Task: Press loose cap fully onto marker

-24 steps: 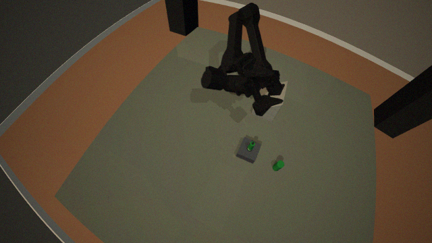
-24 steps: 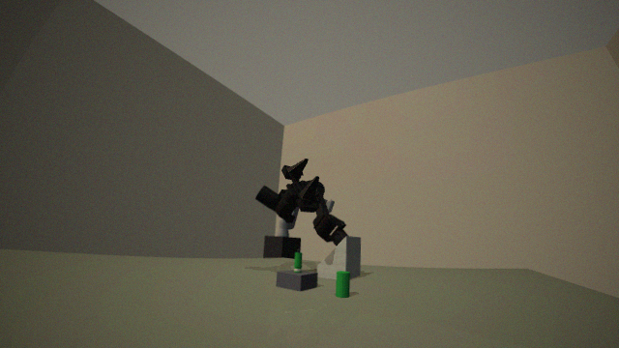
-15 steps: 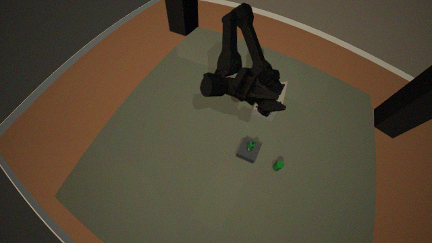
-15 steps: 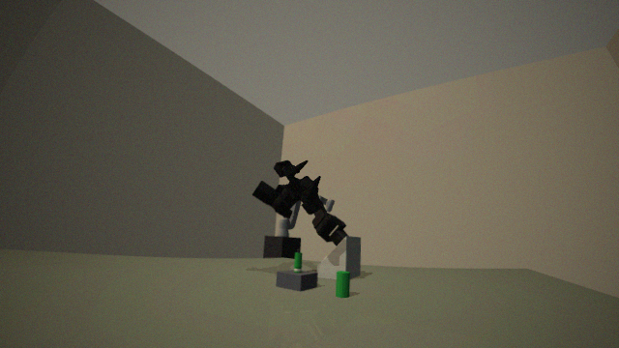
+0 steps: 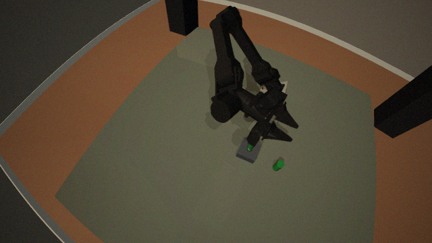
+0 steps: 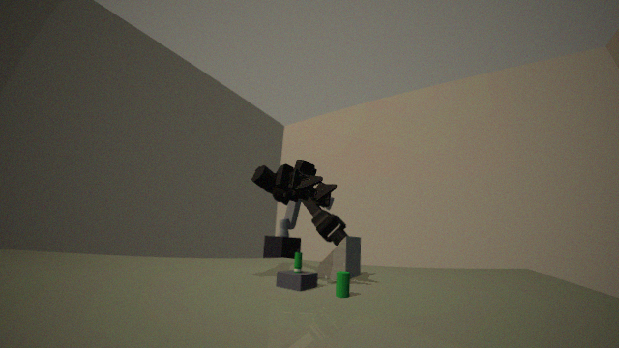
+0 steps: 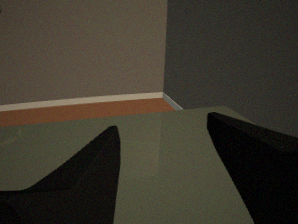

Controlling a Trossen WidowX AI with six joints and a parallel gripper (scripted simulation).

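Now: the green cap 24 cm below my gripper tip and 5 cm to the left of it. The rest, counted from my gripper tip: holder block (24 cm below, 9 cm to the right); green marker (19 cm below, 9 cm to the right).
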